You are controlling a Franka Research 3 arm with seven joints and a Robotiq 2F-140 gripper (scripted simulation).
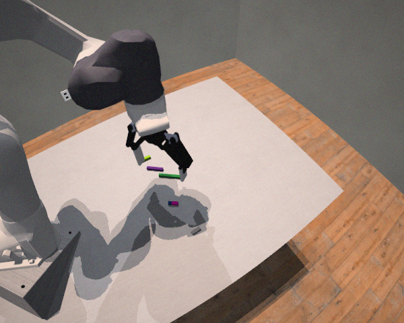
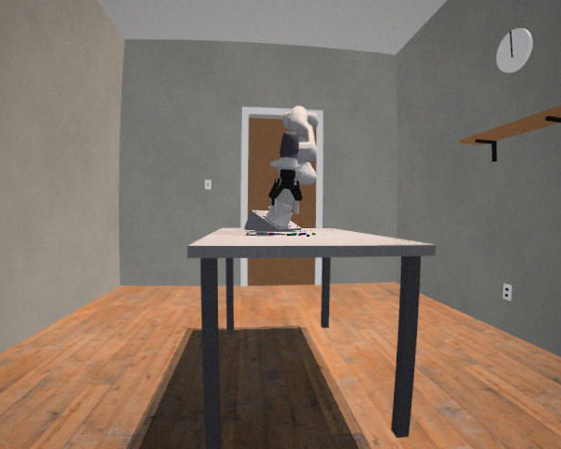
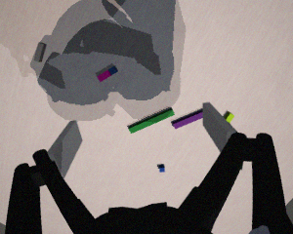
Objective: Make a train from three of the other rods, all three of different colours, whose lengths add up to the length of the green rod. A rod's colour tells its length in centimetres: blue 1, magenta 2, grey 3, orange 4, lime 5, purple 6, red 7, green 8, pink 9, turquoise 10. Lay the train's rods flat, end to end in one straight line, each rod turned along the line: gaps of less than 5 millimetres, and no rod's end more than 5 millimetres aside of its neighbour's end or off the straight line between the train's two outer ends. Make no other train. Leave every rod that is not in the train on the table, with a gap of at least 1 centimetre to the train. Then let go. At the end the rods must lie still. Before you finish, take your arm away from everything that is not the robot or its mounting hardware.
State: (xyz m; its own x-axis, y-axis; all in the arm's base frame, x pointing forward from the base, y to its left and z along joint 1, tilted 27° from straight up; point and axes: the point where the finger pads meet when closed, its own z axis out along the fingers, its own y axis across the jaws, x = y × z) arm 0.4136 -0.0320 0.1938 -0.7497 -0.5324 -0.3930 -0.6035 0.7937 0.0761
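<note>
Right now the lime rod is 150 mm to the left of my hand, 110 mm below it and 40 mm behind it. From my hand the other things lie so: magenta rod: 110 mm below, 70 mm to the right; then green rod: 110 mm below, 30 mm to the left, 30 mm ahead; then purple rod: 110 mm below, 90 mm to the left, 10 mm behind.
</note>
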